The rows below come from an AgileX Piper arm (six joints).
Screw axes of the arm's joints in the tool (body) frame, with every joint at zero. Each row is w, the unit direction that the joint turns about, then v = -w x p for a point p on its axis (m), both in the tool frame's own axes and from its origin. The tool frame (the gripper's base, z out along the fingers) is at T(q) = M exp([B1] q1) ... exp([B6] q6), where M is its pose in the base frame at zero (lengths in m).
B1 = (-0.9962, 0, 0.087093, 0, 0.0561, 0)
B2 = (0, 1, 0, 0.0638, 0, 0.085)
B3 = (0, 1, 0, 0.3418, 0, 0.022)
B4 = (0, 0, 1, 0, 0, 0)
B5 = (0, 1, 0, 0.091, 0, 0)
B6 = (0, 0, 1, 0, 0, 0)
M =
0.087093 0 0.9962 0.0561
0 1 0 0
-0.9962 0 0.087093 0.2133
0 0 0 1
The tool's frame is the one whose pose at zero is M.
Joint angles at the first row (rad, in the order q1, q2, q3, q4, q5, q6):
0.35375 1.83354 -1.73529 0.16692 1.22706 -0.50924
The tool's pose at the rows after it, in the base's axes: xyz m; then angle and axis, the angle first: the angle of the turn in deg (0 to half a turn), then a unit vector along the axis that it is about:
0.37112 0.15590 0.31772 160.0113 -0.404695 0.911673 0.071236
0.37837 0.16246 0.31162 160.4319 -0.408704 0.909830 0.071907
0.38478 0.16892 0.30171 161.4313 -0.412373 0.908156 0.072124
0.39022 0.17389 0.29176 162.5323 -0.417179 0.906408 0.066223
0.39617 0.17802 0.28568 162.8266 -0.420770 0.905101 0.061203
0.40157 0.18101 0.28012 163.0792 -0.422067 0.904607 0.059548
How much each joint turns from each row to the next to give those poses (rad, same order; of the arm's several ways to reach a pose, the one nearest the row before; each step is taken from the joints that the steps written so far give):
0.00855 0.04074 -0.04889 0.00000 0.00160 0.00686
0.00874 0.03805 -0.03368 -0.00048 0.00237 -0.00018
0.00915 0.03825 -0.02149 -0.00172 0.00000 0.00003
0.00884 0.03395 -0.01663 -0.01393 0.00071 -0.00002
0.00578 0.03105 -0.02672 -0.01117 -0.00005 0.00000
0.00229 0.02744 -0.02334 -0.00381 0.00003 -0.00001

